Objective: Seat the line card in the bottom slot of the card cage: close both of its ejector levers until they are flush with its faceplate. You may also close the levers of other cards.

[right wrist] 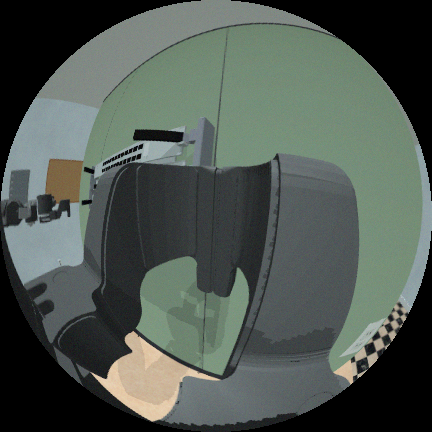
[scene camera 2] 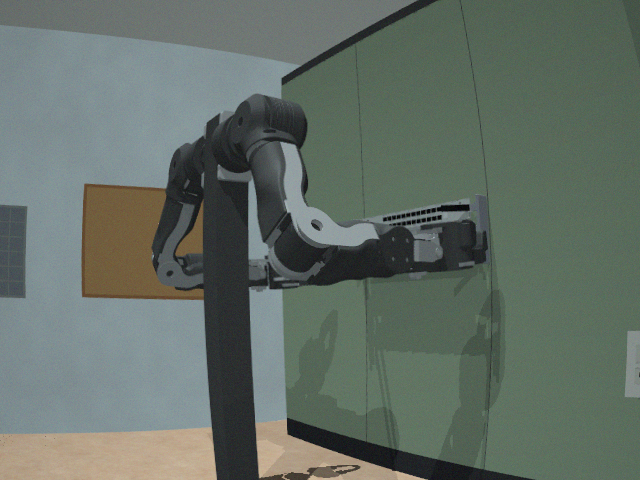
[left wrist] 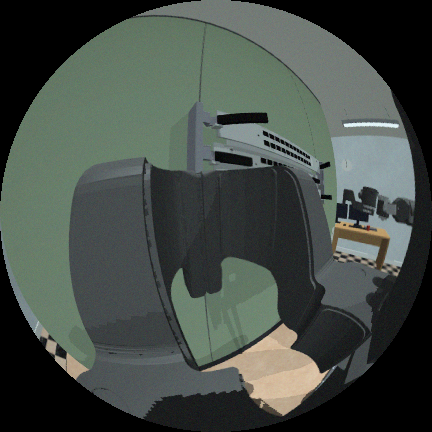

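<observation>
The card cage (scene camera 2: 481, 209) (left wrist: 194, 145) (right wrist: 203, 142) is on the green wall. The top card's near lever (left wrist: 242, 118) (right wrist: 159, 135) angles out from its faceplate in both wrist views. The middle card's near lever (left wrist: 232, 158) lies along its faceplate. Small black levers at the cage's far end, the lowest in the left wrist view (left wrist: 326, 197) and the lowest in the right wrist view (right wrist: 86, 202), stick out. Most of the bottom card is hidden. My left gripper (left wrist: 206, 292) is shut and empty, beside one cage end. My right gripper (scene camera 2: 481, 248) (right wrist: 215, 291) is shut and empty, beside the right end's lower part.
The green wall (scene camera 2: 423, 129) (left wrist: 125, 90) (right wrist: 300, 95) stands behind the cage. The dark pedestal (scene camera 2: 230, 361) stands left of it in the scene view. The opposite arm (left wrist: 370, 200) (right wrist: 45, 207) shows in each wrist view. A wooden desk (left wrist: 367, 234) stands far off.
</observation>
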